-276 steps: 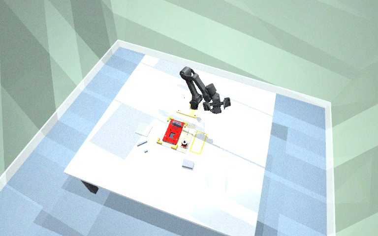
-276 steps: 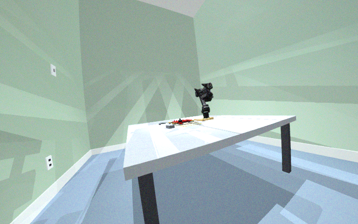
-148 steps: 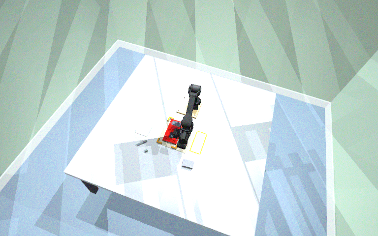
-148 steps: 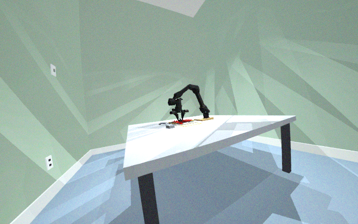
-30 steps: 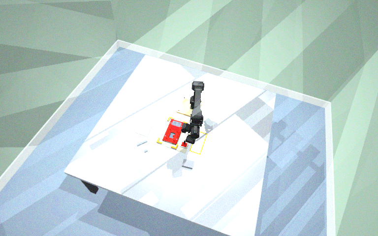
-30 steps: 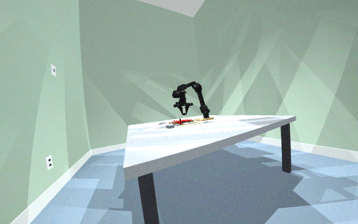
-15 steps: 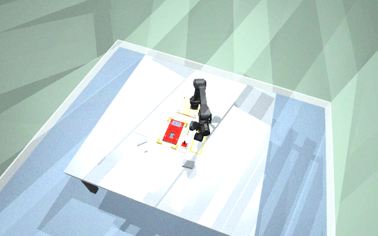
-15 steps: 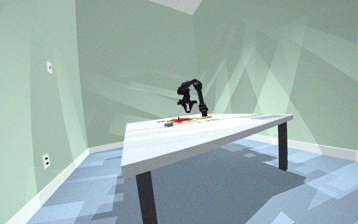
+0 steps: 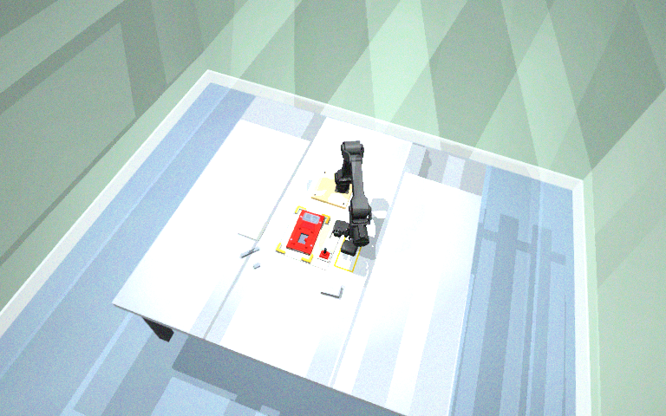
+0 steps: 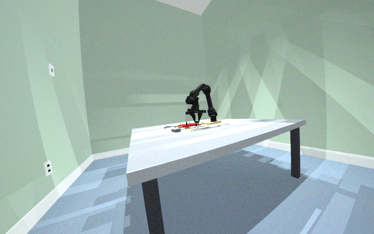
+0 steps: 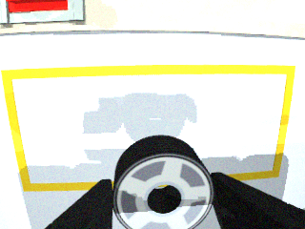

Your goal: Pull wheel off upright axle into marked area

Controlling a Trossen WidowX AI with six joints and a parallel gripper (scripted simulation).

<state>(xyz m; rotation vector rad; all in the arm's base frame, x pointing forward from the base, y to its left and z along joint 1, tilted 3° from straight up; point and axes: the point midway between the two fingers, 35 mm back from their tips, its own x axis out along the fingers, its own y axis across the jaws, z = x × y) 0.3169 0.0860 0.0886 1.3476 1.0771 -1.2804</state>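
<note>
Right now my gripper tip is right at the black wheel. Also, from my gripper tip: grey block: 19 cm ahead, 5 cm to the right, 5 cm below.
</note>
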